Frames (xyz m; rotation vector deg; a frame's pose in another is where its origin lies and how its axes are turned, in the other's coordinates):
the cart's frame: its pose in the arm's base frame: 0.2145 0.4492 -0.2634 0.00 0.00 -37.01
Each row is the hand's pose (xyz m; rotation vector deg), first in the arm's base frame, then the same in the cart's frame.
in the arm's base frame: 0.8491 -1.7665 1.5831 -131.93 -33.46 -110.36
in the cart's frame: 1.8405 -1.3873 1.8465 -102.41 -65.84 -91.54
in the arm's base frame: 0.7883 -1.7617 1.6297 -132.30 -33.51 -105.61
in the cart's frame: 1.7891 -1.4201 1.8931 -103.30 -66.36 -86.90
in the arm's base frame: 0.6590 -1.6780 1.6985 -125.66 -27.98 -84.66
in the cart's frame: 1.6354 -1.4311 1.9619 -101.93 -61.38 -63.80
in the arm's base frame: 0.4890 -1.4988 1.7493 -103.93 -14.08 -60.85
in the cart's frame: 1.3918 -1.3903 2.0127 -89.67 -44.16 -34.35
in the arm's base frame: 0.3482 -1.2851 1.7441 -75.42 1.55 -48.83
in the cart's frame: 1.1507 -1.3044 2.0075 -69.73 -21.76 -17.15
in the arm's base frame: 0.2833 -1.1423 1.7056 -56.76 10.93 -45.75
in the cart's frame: 1.0129 -1.2294 1.9690 -55.73 -7.44 -11.84
